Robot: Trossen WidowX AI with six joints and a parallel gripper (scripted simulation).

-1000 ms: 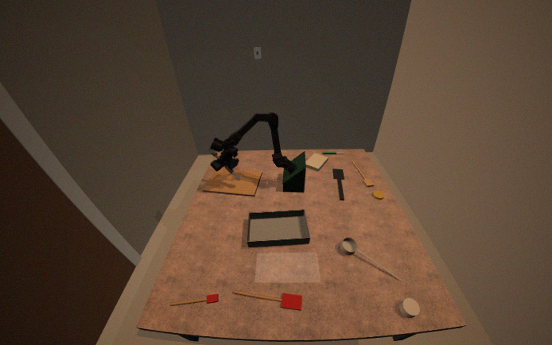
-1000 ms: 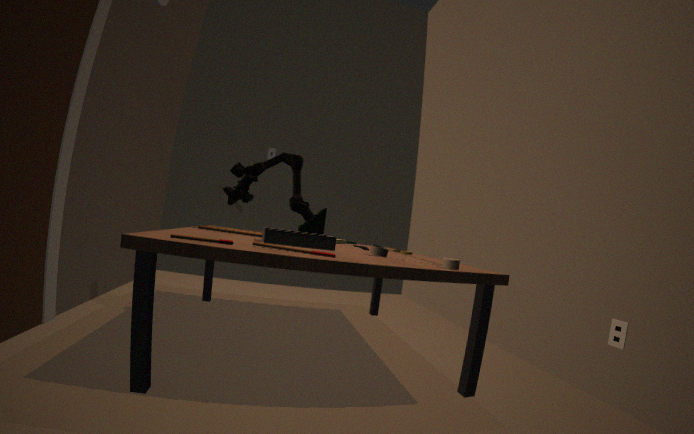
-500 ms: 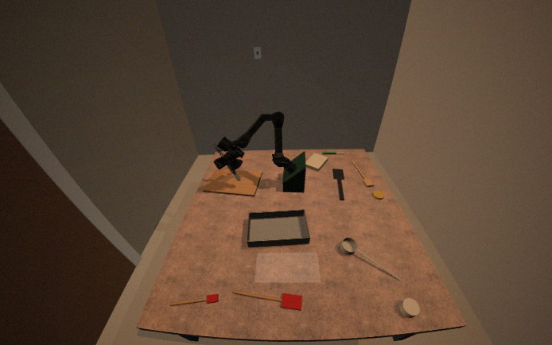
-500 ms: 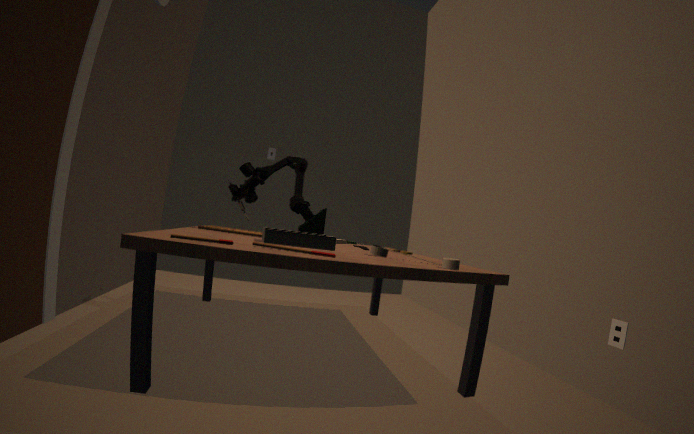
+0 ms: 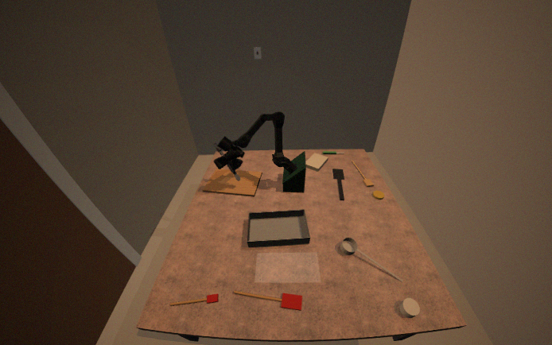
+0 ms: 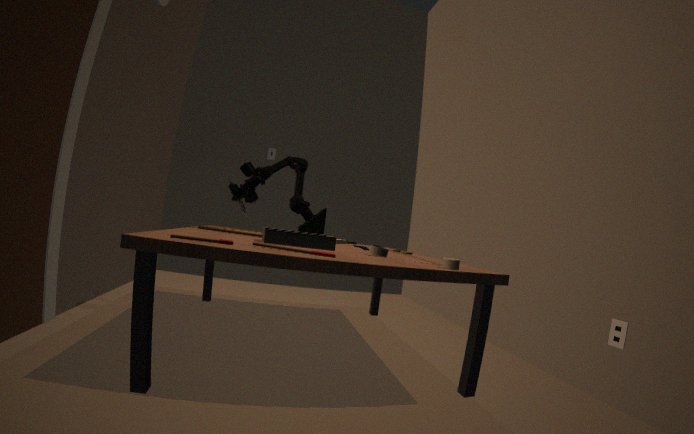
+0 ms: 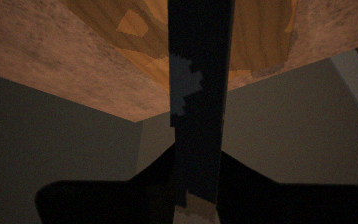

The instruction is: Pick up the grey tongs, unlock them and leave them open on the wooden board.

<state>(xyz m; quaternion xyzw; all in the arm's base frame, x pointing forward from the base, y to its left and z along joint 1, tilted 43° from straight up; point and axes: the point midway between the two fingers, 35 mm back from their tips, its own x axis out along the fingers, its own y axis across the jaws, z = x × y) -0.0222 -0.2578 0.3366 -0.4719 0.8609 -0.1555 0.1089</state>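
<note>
The wooden board is 30 mm to the left of my gripper tip and 170 mm below it. Also, from my gripper tip: roasting tin 410 mm ahead, 340 mm to the left, 150 mm below; pale block 200 mm behind, 640 mm to the left, 160 mm below; black spatula 30 mm ahead, 760 mm to the left, 170 mm below.
</note>
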